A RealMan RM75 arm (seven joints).
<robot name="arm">
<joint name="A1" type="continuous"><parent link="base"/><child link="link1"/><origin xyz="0.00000 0.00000 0.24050" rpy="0.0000 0.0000 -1.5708"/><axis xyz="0 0 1"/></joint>
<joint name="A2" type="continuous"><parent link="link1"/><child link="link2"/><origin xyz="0.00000 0.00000 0.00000" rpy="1.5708 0.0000 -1.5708"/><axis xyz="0 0 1"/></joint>
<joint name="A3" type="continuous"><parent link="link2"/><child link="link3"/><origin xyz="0.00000 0.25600 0.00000" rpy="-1.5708 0.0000 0.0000"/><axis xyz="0 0 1"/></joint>
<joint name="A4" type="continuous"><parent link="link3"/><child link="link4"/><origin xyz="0.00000 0.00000 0.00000" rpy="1.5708 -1.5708 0.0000"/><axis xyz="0 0 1"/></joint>
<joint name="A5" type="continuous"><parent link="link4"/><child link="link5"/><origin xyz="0.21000 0.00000 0.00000" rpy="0.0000 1.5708 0.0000"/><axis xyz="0 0 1"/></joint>
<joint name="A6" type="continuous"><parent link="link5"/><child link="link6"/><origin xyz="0.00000 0.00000 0.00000" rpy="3.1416 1.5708 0.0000"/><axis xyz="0 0 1"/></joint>
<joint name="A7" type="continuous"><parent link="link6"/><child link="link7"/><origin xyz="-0.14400 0.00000 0.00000" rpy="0.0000 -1.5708 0.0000"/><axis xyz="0 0 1"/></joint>
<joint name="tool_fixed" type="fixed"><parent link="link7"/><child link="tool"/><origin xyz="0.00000 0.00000 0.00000" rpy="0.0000 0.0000 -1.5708"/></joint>
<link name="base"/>
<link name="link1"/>
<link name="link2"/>
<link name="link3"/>
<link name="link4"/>
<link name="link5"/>
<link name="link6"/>
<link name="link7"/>
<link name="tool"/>
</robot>
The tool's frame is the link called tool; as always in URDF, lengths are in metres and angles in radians. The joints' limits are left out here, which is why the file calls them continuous.
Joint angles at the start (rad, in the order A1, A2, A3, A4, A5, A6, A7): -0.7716, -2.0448, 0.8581, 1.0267, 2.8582, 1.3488, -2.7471
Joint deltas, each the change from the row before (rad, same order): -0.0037, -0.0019, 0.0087, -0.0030, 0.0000, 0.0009, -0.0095; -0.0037, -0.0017, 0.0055, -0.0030, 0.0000, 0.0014, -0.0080; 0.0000, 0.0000, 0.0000, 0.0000, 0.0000, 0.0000, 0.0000; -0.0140, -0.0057, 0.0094, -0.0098, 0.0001, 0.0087, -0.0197; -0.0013, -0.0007, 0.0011, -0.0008, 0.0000, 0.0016, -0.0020; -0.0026, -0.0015, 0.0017, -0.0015, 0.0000, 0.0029, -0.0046; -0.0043, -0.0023, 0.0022, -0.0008, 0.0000, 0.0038, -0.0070; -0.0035, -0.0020, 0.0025, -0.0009, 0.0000, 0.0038, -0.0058; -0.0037, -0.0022, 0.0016, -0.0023, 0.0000, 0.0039, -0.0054
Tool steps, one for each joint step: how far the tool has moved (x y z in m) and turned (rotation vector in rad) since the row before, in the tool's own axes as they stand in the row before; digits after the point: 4 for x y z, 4 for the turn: 0.0004, 0.0030, 0.0011, -0.0020, -0.0052, 0.0006; 0.0004, 0.0026, 0.0009, -0.0026, -0.0045, -0.0008; 0.0000, 0.0000, 0.0000, 0.0000, 0.0000, 0.0000; 0.0012, 0.0080, 0.0023, -0.0119, -0.0147, -0.0025; 0.0000, 0.0009, 0.0002, -0.0014, -0.0022, -0.0001; 0.0000, 0.0017, 0.0005, -0.0029, -0.0039, -0.0013; 0.0005, 0.0026, 0.0004, -0.0039, -0.0036, -0.0016; 0.0002, 0.0023, 0.0004, -0.0034, -0.0042, -0.0008; 0.0000, 0.0023, 0.0007, -0.0042, -0.0053, -0.0014
